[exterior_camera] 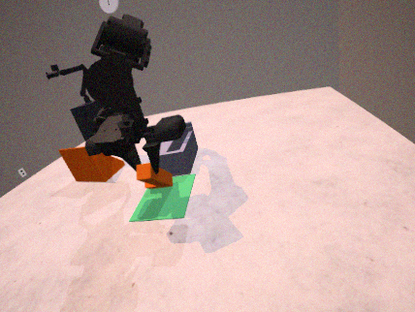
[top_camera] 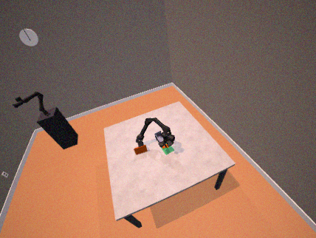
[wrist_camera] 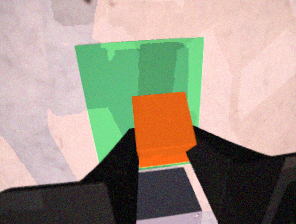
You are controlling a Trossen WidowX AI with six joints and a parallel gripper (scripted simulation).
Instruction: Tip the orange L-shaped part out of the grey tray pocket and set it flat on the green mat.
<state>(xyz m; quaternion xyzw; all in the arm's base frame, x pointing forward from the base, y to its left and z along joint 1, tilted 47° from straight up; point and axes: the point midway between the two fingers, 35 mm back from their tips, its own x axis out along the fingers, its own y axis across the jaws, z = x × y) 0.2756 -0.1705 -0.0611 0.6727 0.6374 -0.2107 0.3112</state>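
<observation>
Now: the orange L-shaped part 3 cm to the left of my gripper tip, 3 cm below it and 2 cm behind it. Also, from my gripper tip: green mat 9 cm below, 2 cm to the left.
</observation>
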